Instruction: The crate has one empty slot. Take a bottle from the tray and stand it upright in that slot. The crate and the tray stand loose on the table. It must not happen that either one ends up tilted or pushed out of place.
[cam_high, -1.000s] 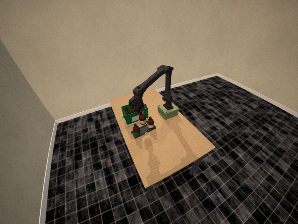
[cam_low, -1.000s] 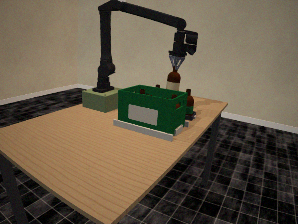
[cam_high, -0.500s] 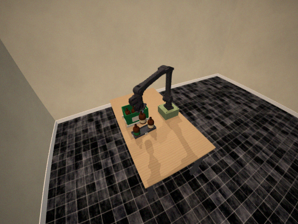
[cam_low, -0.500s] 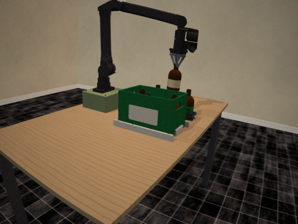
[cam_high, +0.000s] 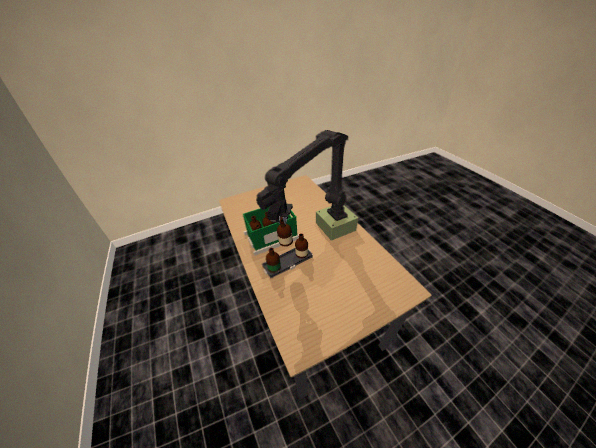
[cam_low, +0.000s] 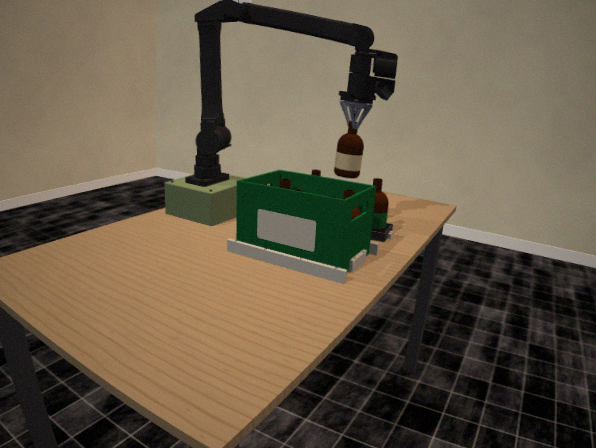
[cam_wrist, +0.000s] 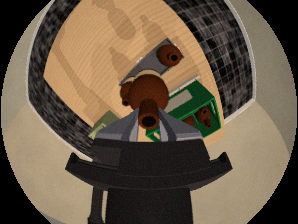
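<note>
Now: hand 6 cm above the brown bottle. Also, from my hand: green crate 24 cm to the right, 22 cm below; dark tray 29 cm below, 1 cm behind.
</note>
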